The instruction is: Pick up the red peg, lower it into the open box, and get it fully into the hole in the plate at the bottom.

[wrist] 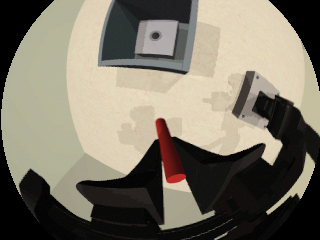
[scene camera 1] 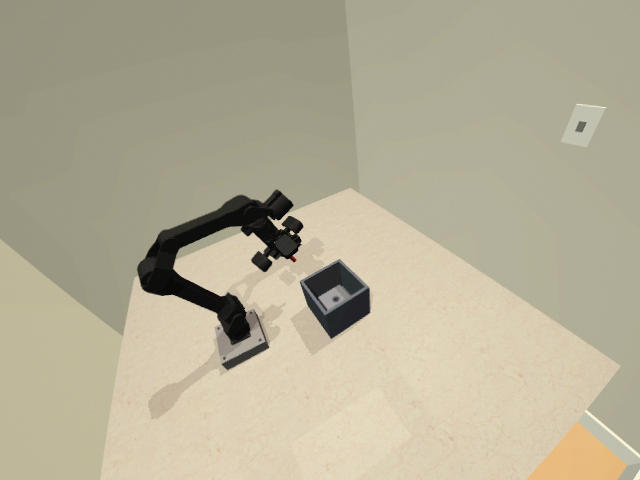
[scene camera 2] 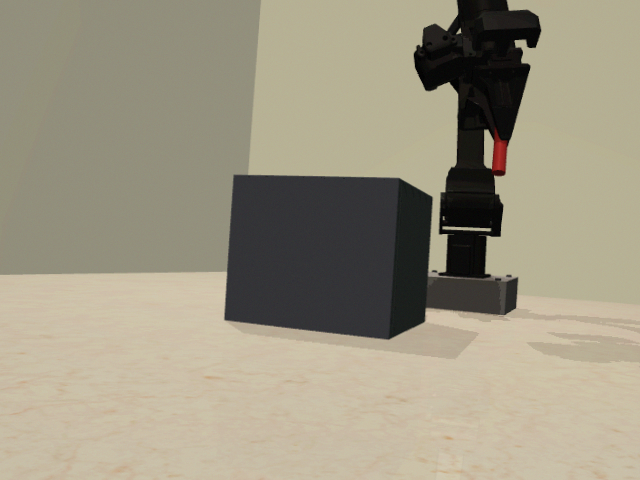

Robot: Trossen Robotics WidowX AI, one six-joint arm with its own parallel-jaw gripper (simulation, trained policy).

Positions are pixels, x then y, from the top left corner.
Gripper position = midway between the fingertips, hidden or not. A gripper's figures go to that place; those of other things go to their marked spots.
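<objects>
My gripper [wrist: 165, 141], 10 cm from the lens. Red peg [wrist: 173, 169], 7 cm from the lens. Light grey plate [wrist: 156, 38], 27 cm from the lens. Red peg and light grey plate, marked spots 27 cm apart. Red peg nearer to the lens than the light grey plate.
</objects>
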